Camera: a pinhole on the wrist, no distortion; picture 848 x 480 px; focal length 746.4 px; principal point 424.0 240.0 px. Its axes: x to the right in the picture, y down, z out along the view. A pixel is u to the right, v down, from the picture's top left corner.
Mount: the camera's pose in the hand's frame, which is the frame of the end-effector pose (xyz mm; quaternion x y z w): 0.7 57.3 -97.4 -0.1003 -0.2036 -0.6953 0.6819
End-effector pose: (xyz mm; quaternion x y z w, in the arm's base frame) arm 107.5 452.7 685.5 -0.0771 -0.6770 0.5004 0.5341
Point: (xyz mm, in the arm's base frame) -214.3 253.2 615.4
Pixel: 700.9 291.4
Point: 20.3 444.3 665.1
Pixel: 819.2 452.2
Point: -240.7 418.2 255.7
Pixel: 129.4 103.9
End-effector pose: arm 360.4 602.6 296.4 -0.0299 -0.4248 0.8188 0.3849
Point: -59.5 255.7 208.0
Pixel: 195.3 391.3
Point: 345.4 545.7 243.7
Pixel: 696.0 58.9
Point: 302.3 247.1 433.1
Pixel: 764.4 84.0
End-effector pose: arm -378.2 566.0 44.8 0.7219 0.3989 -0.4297 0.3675
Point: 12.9 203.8 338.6
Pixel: outside the picture
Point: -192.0 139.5 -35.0
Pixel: 330.9 368.8
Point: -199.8 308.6 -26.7
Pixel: 294.0 458.4
